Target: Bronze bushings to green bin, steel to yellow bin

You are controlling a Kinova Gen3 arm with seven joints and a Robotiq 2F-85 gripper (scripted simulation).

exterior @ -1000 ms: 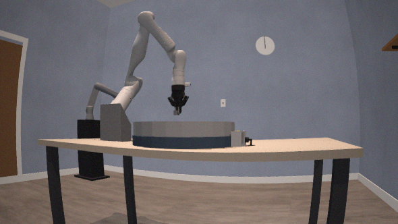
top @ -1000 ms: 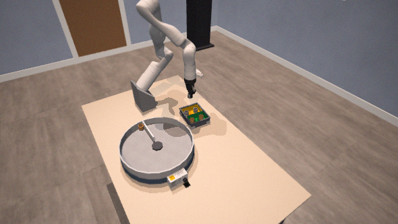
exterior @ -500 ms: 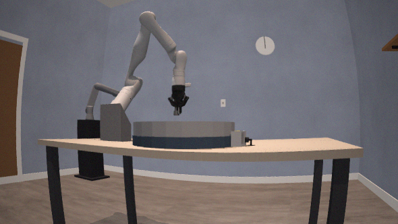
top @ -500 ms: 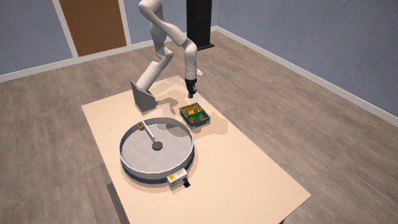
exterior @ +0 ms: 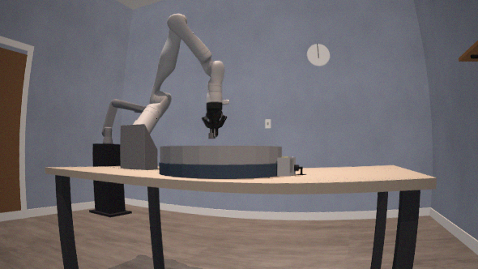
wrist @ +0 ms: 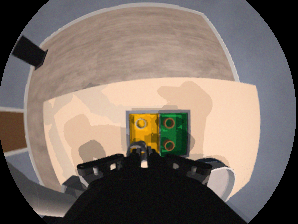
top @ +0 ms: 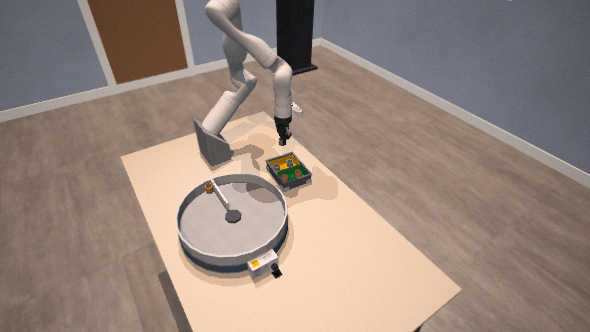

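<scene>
Right now the bin is 15 cm below my hand and 5 cm ahead of it. Also, from my hand: grey turntable 34 cm to the right, 19 cm ahead, 12 cm below.
</scene>
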